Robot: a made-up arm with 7 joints.
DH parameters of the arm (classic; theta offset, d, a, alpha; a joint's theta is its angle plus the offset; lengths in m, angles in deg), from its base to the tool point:
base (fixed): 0 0.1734 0 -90
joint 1: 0 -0.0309 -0.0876 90
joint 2: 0 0.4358 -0.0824 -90
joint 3: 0 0.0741 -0.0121 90
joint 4: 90 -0.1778 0.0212 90
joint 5: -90 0.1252 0.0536 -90
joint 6: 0 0.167 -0.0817 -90
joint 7: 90 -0.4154 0.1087 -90
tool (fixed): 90 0.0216 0 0
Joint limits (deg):
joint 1: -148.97..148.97
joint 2: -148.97..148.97
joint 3: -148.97..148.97
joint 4: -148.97..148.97
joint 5: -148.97..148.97
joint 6: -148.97..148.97
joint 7: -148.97..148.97
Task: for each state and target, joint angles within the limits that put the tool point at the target. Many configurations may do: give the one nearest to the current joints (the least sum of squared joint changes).
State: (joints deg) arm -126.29 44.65 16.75 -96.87 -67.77 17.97 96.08
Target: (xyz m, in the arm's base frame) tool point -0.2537 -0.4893 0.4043
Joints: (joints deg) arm -111.82 74.21 27.89 -104.76 -67.21 20.81 95.03
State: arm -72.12 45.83 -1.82 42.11 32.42 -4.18 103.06
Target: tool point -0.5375 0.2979 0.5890
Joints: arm -55.04 32.90 -11.69 22.68 45.88 -22.83 99.98
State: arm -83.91 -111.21 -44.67 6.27 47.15 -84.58 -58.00
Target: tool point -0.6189 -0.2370 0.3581
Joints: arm -65.34 -102.95 -18.84 22.05 49.03 -63.72 -59.21
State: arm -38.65 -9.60 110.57 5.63 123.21 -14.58 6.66
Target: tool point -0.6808 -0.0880 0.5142
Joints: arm -0.67 -11.23 132.48 -2.51 129.17 -31.98 9.22
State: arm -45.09 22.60 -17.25 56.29 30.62 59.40 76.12
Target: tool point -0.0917 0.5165 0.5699
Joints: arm -56.74 0.03 -20.90 27.08 26.79 44.03 69.55
